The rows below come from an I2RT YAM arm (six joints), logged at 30 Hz.
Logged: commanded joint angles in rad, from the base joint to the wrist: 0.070 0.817 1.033 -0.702 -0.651 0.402; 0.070 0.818 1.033 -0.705 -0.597 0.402; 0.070 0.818 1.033 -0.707 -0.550 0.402; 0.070 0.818 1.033 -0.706 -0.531 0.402; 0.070 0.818 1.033 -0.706 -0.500 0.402; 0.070 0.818 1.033 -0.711 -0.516 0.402; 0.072 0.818 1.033 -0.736 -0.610 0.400; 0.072 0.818 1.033 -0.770 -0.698 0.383; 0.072 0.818 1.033 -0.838 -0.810 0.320; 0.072 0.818 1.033 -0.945 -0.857 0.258
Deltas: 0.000 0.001 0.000 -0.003 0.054 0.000; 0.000 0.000 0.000 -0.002 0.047 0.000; 0.000 0.000 0.000 0.001 0.019 0.000; 0.000 0.000 0.000 0.000 0.031 0.000; 0.000 0.000 0.000 -0.005 -0.016 0.000; 0.002 0.000 0.000 -0.025 -0.094 -0.002; 0.000 0.000 0.000 -0.034 -0.088 -0.017; 0.000 0.000 0.000 -0.068 -0.112 -0.063; 0.000 0.000 0.000 -0.107 -0.047 -0.062
